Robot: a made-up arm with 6 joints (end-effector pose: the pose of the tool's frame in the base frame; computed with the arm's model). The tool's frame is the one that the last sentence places.
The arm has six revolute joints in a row. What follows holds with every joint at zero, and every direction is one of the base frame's.
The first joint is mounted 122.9 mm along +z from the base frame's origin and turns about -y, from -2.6 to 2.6 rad.
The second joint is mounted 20.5 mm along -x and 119.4 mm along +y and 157 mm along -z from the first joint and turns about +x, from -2.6 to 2.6 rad.
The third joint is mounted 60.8 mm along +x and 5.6 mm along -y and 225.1 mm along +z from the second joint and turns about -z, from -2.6 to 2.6 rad.
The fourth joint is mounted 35.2 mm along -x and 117.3 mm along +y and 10 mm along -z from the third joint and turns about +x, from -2.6 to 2.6 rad.
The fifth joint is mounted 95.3 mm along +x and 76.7 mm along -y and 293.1 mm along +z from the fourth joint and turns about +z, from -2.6 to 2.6 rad.
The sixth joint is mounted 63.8 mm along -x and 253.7 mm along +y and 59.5 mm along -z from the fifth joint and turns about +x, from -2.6 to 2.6 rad.
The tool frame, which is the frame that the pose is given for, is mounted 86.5 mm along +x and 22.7 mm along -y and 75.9 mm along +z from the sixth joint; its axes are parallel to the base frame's.
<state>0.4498 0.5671 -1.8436 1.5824 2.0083 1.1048</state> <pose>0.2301 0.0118 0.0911 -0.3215 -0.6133 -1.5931</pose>
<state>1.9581 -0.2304 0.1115 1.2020 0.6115 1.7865</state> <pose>-0.1965 0.1685 0.0531 0.8327 -0.3632 2.6587</pose>
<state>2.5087 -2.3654 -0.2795 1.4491 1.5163 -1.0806</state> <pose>0.2038 0.4414 0.1469 -2.3484 -1.2022 -0.8416</pose>
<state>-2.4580 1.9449 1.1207 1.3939 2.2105 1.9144</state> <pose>-0.0174 0.0287 0.2912 1.3689 -0.8986 -1.1095</pose>
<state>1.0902 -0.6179 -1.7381 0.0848 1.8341 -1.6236</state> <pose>-0.2634 0.1711 0.4048 0.7006 1.0005 -2.2382</pose>
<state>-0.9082 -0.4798 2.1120 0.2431 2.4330 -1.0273</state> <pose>0.0319 0.5406 0.2544 -1.3570 0.3889 0.9849</pose>
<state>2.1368 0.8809 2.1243 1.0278 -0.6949 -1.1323</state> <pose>0.0889 -0.3960 0.0028 1.8983 0.2447 -0.1053</pose>
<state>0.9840 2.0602 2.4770 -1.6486 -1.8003 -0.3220</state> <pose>0.7045 0.0670 -0.2580 -1.5289 0.9691 -0.7815</pose>
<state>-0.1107 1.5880 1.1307 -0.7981 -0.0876 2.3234</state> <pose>0.3661 -0.1155 -0.0366 2.4512 -0.0225 -1.8709</pose>
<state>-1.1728 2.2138 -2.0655 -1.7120 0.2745 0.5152</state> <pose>-0.4184 0.1719 0.2867 0.2148 -0.8646 -0.2521</pose>
